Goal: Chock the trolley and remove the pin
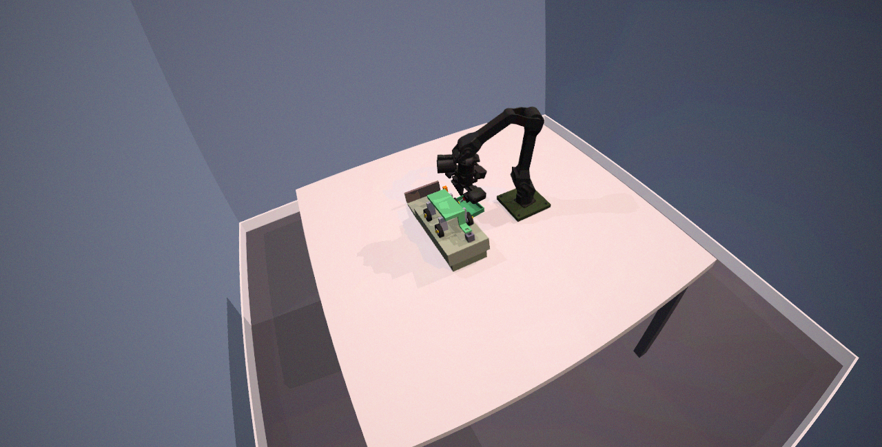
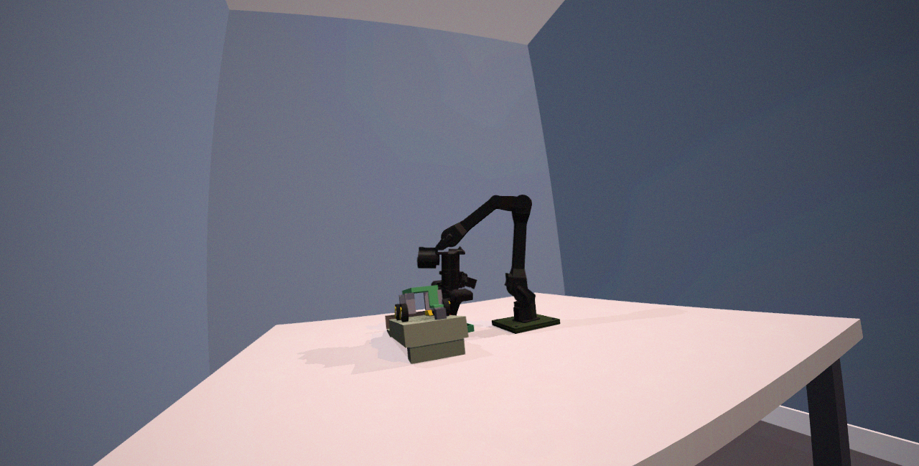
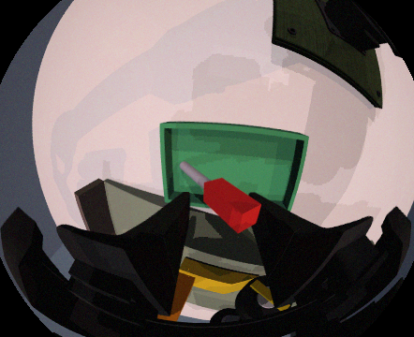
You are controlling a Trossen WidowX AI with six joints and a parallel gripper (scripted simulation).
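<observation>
Right now my gripper tip is 10 mm to the left of the red-headed stop pin and 10 mm above it. From my gripper tip the other things lie so: ramp: 130 mm ahead, 90 mm to the left; green tray: 50 mm below, 10 mm to the left, 10 mm behind; yellow chock: 70 mm ahead, 30 mm above.
</observation>
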